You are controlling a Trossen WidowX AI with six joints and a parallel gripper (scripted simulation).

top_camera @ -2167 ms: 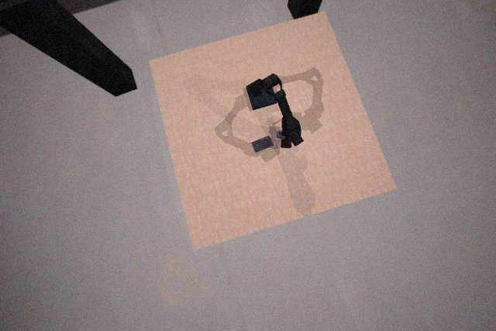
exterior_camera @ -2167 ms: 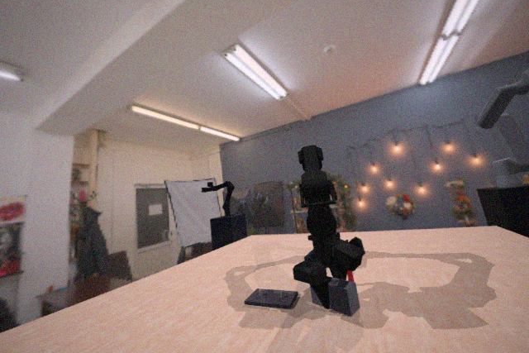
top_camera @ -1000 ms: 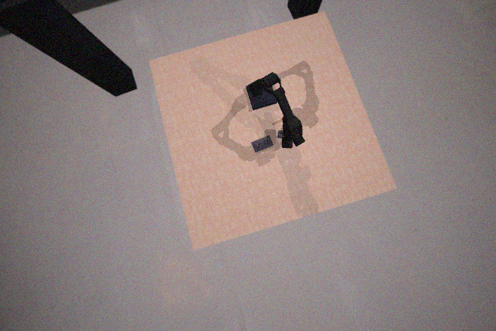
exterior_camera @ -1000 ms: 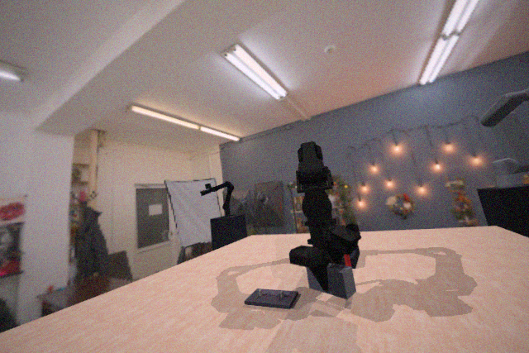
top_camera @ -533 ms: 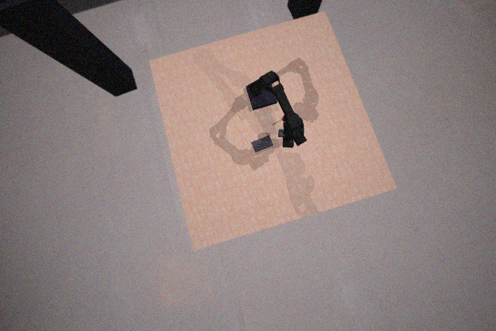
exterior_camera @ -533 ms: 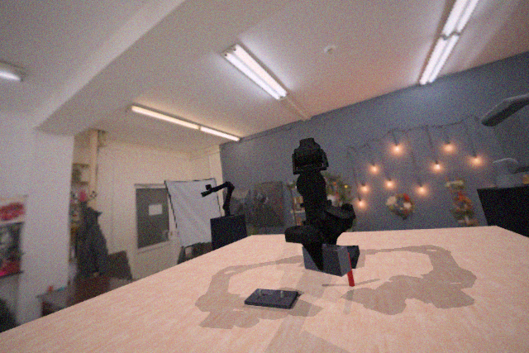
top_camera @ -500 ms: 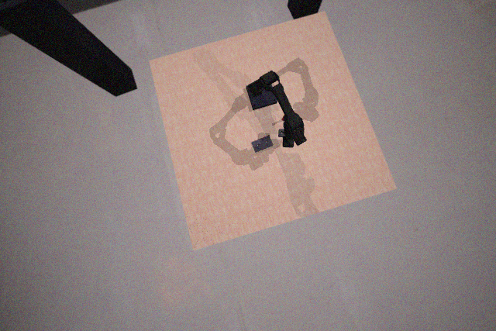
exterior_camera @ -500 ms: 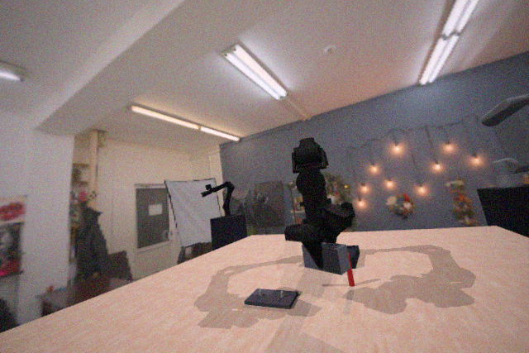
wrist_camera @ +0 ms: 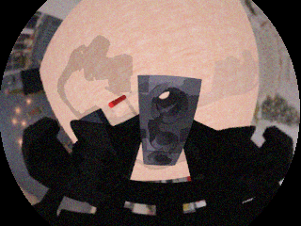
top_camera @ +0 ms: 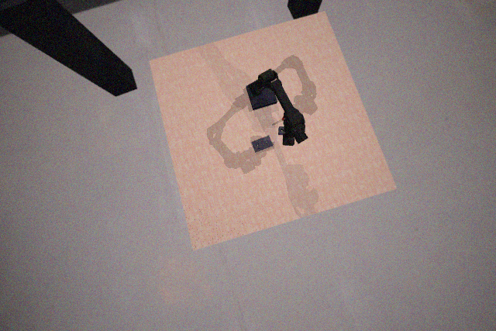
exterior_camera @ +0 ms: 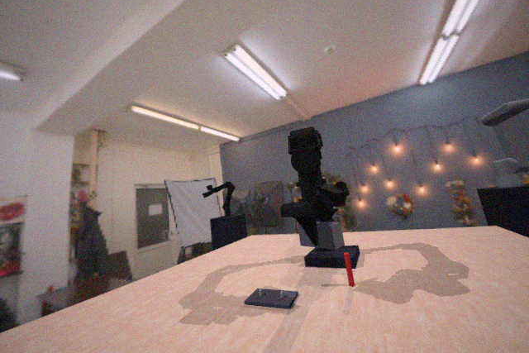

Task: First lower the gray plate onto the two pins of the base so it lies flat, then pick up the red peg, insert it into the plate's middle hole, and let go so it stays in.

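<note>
Now: gripper tip 150 mm to the left of the base and 130 mm above it. From my gripper tip the other things lie so: red peg: 110 mm behind, 90 mm below, 40 mm to the left; then gray plate: 30 mm above.
</note>
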